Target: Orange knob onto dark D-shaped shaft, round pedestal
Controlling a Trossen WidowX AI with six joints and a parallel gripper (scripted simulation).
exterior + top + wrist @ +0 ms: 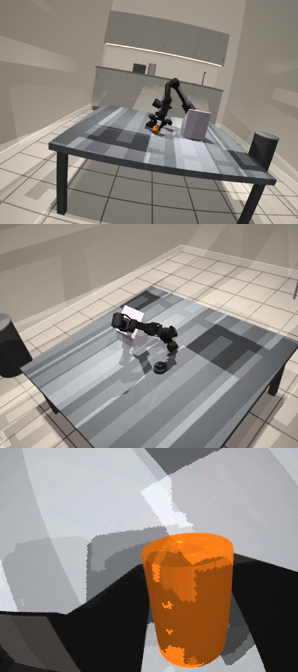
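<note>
Now: gripper tip 190 mm to the left of the round dark pedestal and 20 mm short of it. Round my gripper tip: orange knob 20 mm to the right, 10 mm behind.
</note>
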